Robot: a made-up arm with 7 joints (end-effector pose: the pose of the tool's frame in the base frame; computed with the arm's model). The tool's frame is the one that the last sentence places.
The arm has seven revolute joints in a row. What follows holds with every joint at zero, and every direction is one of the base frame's. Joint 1 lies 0.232 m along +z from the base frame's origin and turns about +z. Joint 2 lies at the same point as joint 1 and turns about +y. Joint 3 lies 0.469 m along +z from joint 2 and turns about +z. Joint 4 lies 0.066 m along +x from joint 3 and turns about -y. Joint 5 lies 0.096 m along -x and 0.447 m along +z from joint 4 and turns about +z. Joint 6 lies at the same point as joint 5 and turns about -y. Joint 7 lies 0.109 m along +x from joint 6 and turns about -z. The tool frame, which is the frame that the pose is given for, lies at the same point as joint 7; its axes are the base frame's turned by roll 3.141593, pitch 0 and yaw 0 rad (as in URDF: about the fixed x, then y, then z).
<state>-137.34 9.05 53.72 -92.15 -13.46 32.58 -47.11</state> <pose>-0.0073 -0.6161 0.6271 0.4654 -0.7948 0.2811 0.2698</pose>
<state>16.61 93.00 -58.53 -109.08 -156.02 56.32 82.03</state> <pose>0.5578 -0.4020 -0.0950 0.7993 -0.0399 0.5533 0.2310</pose>
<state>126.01 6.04 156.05 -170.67 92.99 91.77 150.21</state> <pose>0.0523 -0.2503 0.1923 0.2193 0.6236 0.3131 0.6819</pose>
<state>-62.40 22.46 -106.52 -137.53 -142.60 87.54 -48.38</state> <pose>-0.4783 -0.1489 0.4057 0.4731 -0.3092 -0.0278 0.8245</pose>
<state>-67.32 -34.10 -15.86 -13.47 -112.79 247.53 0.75</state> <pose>-0.1370 0.3747 0.9577 0.8778 -0.0445 0.4422 -0.1789</pose>
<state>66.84 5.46 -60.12 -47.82 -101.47 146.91 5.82</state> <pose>0.4079 0.2091 1.0690 0.7259 0.3888 0.1403 0.5498</pose>
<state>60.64 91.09 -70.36 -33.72 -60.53 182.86 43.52</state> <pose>0.5747 0.7279 0.0625 0.3096 0.3867 0.6846 0.5347</pose>
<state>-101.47 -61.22 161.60 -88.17 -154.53 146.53 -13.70</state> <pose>0.2809 0.6623 -0.0146 0.5433 -0.4308 0.7039 0.1541</pose>
